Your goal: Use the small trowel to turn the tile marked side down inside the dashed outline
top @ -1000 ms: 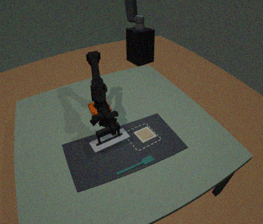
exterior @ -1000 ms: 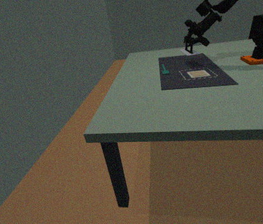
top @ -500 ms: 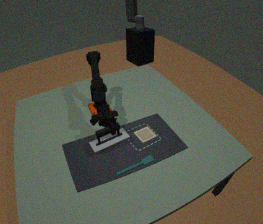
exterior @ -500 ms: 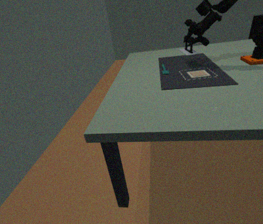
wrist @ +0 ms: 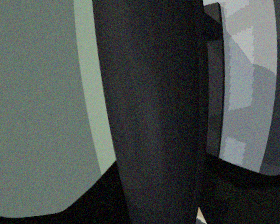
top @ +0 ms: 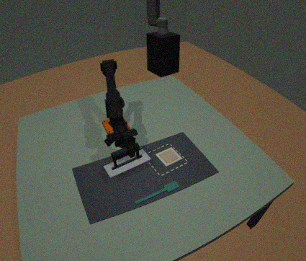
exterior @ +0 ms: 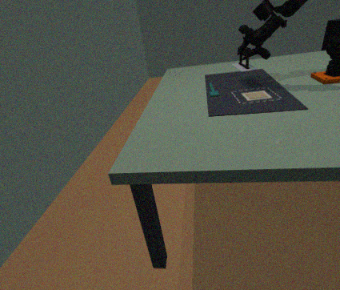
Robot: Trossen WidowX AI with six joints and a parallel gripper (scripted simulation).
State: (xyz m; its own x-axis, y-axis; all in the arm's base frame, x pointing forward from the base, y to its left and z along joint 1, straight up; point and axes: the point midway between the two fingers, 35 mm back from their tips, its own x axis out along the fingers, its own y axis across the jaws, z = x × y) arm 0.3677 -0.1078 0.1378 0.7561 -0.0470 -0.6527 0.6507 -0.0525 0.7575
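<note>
The dark mat is 150 mm below my gripper tip and 40 mm to the left of it. Round my gripper tip: white tile: 200 mm to the left, 130 mm below, 10 mm behind; then teal trowel: 140 mm ahead, 130 mm below, 40 mm to the left.
</note>
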